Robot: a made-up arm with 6 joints. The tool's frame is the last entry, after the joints. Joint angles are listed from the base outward.
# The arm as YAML. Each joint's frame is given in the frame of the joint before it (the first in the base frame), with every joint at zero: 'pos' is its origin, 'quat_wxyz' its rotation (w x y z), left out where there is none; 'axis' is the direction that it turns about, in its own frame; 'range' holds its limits. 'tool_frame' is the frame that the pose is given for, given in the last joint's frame.
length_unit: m
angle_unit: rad
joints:
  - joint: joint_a
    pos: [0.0, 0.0, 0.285]
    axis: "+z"
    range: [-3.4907, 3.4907]
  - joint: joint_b
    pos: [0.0, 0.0, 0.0]
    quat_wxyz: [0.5, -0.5, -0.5, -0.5]
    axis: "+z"
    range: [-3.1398, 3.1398]
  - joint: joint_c
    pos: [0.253, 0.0, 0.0]
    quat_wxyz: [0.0, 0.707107, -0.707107, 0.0]
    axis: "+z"
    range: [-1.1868, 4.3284]
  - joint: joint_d
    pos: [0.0, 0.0, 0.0]
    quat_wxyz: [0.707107, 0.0, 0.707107, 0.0]
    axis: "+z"
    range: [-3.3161, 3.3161]
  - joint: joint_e
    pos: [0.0, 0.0, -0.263]
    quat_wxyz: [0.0, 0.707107, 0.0, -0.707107]
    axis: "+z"
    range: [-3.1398, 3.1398]
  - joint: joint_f
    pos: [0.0, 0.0, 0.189]
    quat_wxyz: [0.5, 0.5, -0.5, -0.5]
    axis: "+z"
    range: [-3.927, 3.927]
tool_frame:
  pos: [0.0, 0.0, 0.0]
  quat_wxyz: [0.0, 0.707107, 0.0, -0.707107]
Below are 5 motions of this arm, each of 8 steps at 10 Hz.
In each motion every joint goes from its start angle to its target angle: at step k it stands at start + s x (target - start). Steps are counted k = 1, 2, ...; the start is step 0. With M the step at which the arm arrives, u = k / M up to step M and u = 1 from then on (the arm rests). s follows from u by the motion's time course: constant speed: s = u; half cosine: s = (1 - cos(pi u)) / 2; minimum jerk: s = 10 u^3 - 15 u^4 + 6 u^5.
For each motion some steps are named. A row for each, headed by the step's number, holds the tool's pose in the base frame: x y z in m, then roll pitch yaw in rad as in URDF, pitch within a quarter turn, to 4 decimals.
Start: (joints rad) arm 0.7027 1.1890 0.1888 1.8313 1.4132 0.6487
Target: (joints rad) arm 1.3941 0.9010 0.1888 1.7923 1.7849 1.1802
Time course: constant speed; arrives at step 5
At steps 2, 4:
2: 0.2580 0.4662 0.3182 -1.5332 0.1611 2.7355
4: 0.1215 0.5115 0.3795 -1.8503 0.0647 3.0868

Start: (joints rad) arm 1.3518 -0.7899 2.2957 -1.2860 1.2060 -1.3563
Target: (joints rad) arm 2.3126 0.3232 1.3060 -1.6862 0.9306 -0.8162
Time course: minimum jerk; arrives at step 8
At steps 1, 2, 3, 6, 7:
1: -0.0345 -0.4239 0.6708 -0.4113 0.2248 -0.6067
2: 0.0021 -0.3645 0.7303 -0.6180 0.1109 -0.5660
3: 0.0428 -0.2173 0.8148 -1.0076 -0.1266 -0.4103
6: -0.2048 0.2504 0.7095 -2.7036 -0.5392 0.9554
7: -0.2639 0.2661 0.6510 -2.9463 -0.4767 1.1770

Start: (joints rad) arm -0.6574 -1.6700 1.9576 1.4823 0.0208 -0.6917
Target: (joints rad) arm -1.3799 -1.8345 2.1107 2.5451 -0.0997 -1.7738
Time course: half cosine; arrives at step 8
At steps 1, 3, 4, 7, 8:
1: -0.3097 0.2412 -0.0331 2.3429 0.4988 2.4383
3: -0.2000 0.3125 -0.0510 2.3675 0.5878 2.2803
4: -0.1180 0.3459 -0.0552 2.3881 0.6612 2.1681
7: 0.0726 0.3741 -0.0455 2.4340 0.8662 1.8765
8: 0.0870 0.3737 -0.0440 2.4364 0.8843 1.8500

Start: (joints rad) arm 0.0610 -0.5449 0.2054 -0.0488 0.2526 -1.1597
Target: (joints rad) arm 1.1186 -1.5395 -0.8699 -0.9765 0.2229 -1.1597
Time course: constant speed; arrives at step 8
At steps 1, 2, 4, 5, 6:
1: 0.0928 -0.1718 0.6379 1.3804 -0.9846 0.1201
2: 0.1059 -0.1559 0.5988 1.5294 -0.9628 0.2074
4: 0.1260 -0.1138 0.5137 1.8102 -0.9094 0.4006
5: 0.1312 -0.0882 0.4689 1.9421 -0.8789 0.5066
6: 0.1319 -0.0602 0.4235 2.0689 -0.8466 0.6185

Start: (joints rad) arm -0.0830 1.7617 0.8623 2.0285 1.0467 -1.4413
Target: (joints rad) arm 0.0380 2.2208 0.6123 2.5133 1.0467 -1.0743
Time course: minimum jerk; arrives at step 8
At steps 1, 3, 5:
1: 0.5478 0.0406 0.1310 0.6485 0.6862 1.4900
3: 0.5050 0.0803 0.0443 0.8048 0.7288 1.7917
5: 0.3885 0.1386 -0.0808 1.0406 0.6341 2.3106

